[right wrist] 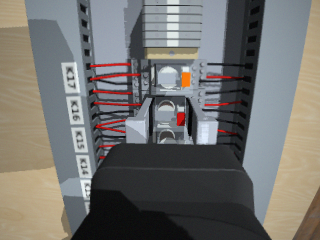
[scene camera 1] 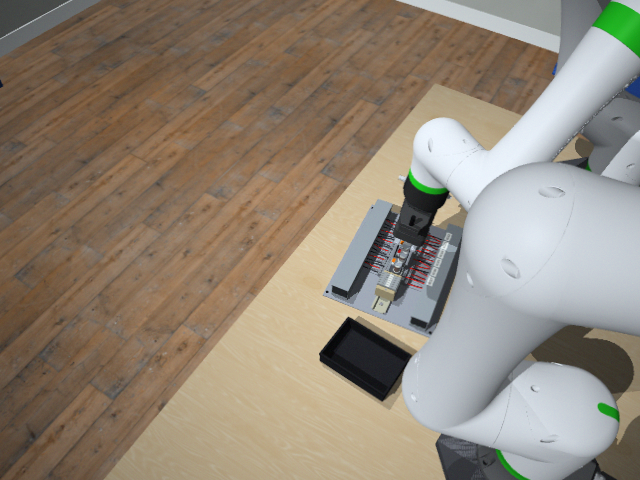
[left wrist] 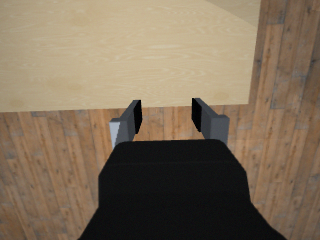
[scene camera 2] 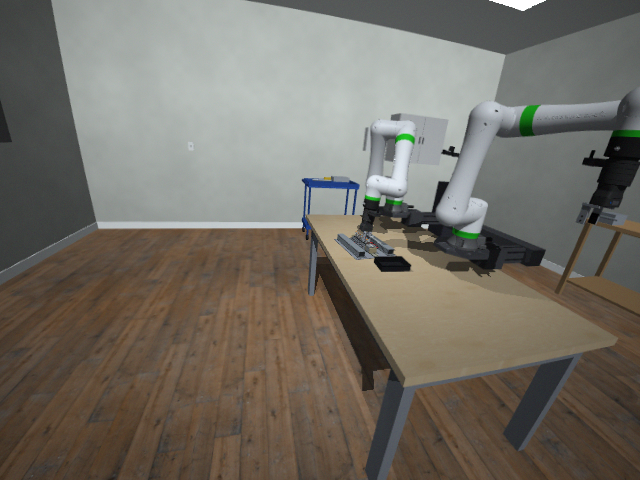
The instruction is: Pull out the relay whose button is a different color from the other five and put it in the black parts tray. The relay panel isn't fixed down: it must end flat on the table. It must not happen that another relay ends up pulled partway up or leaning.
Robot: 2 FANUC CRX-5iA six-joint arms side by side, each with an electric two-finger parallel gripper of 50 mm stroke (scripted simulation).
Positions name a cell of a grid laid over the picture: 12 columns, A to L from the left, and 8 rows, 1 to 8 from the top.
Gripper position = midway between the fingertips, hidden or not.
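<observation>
A relay panel is visible to me (scene camera 1: H5), (scene camera 2: G5), (right wrist: J2), while in the left wrist view that panel is out of frame. I also see a black parts tray (scene camera 1: G6); in the right wrist view the tray is out of frame. There is an orange-button relay (right wrist: G3) as well. As for my own hands, I see my left gripper (scene camera 2: K4), (left wrist: G4), and my right gripper (right wrist: G4).
</observation>
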